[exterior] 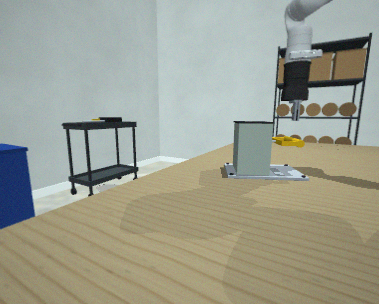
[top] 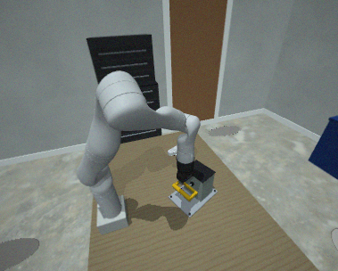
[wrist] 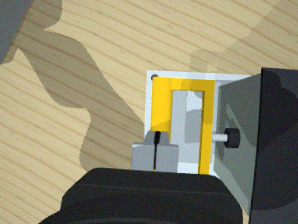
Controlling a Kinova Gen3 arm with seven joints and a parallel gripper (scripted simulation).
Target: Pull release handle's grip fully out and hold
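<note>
Now: the light base plate 90 mm ahead of my hand, 30 mm to the left of it and 190 mm below it.
</note>
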